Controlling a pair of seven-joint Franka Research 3 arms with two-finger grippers.
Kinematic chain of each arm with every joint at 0, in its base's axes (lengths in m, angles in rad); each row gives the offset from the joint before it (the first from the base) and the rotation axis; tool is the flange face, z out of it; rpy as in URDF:
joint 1: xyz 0 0 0.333 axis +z
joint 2: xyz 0 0 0 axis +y
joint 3: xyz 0 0 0.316 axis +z
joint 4: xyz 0.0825 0 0 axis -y
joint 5: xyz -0.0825 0 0.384 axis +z
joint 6: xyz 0 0 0 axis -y
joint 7: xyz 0.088 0 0 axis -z
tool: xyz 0 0 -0.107 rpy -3.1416 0 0
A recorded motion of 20 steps. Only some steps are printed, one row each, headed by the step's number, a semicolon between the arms.
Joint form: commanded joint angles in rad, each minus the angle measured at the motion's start. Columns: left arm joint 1, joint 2, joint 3, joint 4, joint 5, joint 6, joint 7; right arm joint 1, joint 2, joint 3, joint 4, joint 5, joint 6, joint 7.
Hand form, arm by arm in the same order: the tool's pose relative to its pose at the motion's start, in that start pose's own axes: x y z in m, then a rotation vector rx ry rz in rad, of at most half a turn. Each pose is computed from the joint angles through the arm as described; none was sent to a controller.
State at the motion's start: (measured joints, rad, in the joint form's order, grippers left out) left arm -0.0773 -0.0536 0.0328 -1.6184 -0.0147 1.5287 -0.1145; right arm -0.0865 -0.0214 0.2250 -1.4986 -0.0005 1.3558 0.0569
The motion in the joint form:
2: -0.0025 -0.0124 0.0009 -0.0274 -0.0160 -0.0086 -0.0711; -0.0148 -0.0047 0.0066 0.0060 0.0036 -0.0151 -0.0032
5: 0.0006 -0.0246 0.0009 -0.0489 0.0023 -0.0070 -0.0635; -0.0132 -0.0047 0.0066 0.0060 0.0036 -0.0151 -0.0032
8: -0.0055 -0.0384 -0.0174 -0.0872 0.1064 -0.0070 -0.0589; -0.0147 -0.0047 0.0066 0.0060 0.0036 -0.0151 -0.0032
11: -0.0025 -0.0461 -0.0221 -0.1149 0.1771 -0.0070 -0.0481; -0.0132 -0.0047 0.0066 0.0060 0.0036 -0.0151 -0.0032
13: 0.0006 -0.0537 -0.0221 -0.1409 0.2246 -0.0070 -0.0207; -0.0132 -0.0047 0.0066 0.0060 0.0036 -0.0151 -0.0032
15: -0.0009 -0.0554 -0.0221 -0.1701 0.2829 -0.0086 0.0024; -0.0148 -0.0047 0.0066 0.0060 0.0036 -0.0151 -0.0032
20: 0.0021 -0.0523 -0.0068 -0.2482 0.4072 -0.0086 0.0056; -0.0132 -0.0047 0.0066 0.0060 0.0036 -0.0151 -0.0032
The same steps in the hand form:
2: -0.0054 0.0018 0.0071 -0.0127 -0.0258 -0.0690; -0.0035 0.0037 -0.0035 0.0031 -0.0048 0.0043
5: -0.0088 -0.0024 0.0107 0.0059 -0.0308 -0.0653; -0.0035 0.0028 -0.0035 0.0029 -0.0048 0.0027
8: -0.0139 -0.0017 0.0211 0.1149 -0.0388 -0.0390; -0.0035 0.0036 -0.0035 0.0030 -0.0048 0.0042
11: -0.0161 -0.0091 0.0290 0.1881 -0.0484 -0.0265; -0.0035 0.0028 -0.0035 0.0029 -0.0048 0.0027
13: -0.0184 -0.0164 0.0362 0.2367 -0.0629 -0.0010; -0.0035 0.0028 -0.0035 0.0029 -0.0048 0.0027
15: -0.0197 -0.0223 0.0474 0.2975 -0.0867 0.0266; -0.0035 0.0037 -0.0035 0.0031 -0.0048 0.0043
20: -0.0220 -0.0460 0.0802 0.4268 -0.1547 0.0285; -0.0035 0.0028 -0.0035 0.0029 -0.0048 0.0027

